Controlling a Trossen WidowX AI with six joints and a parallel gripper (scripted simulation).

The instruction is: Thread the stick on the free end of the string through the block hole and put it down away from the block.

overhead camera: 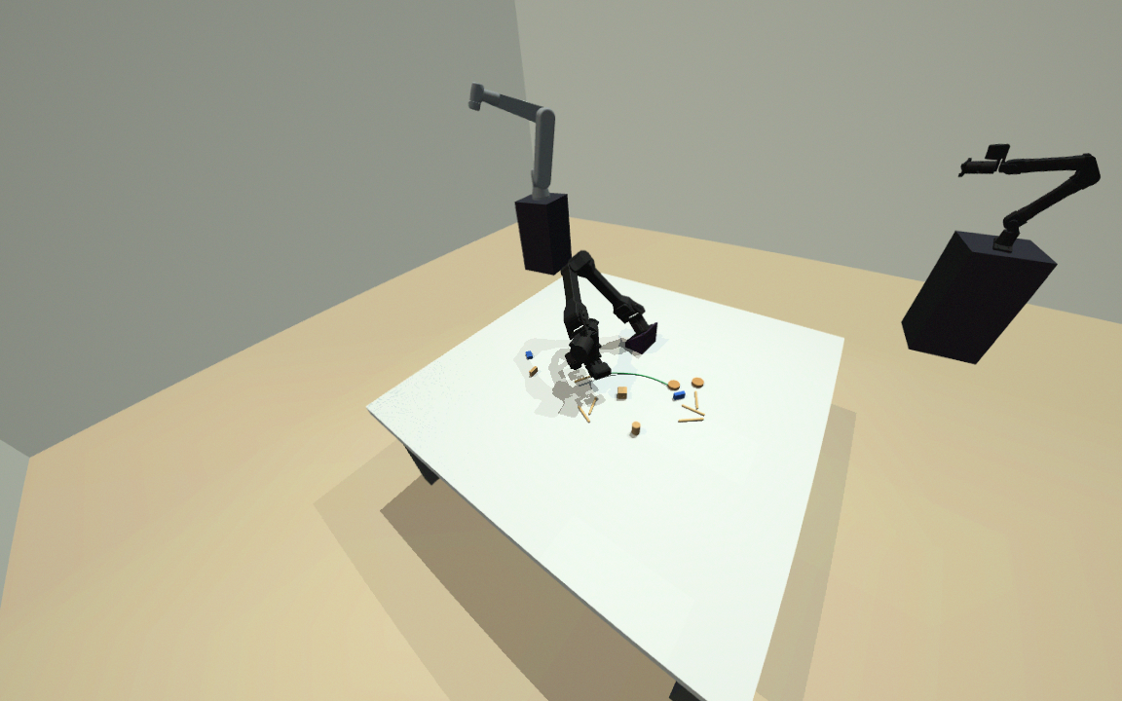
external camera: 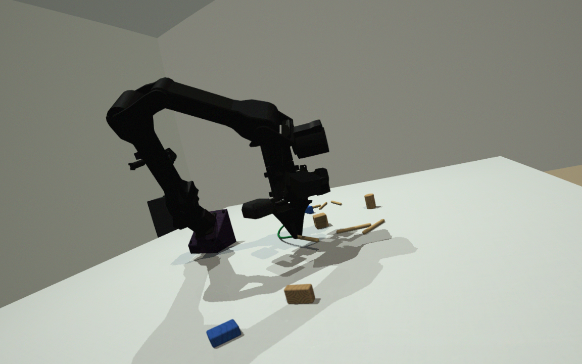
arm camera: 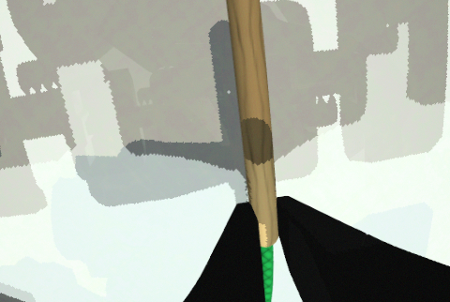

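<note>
Now: the small wooden cube 130 mm to the left of my gripper tip, 20 mm ahead of it and 10 mm below it. The rest, counted from my gripper tip: wooden cylinder (220 mm to the left, 140 mm ahead); thin wooden stick (10 mm to the right, 10 mm ahead).
</note>
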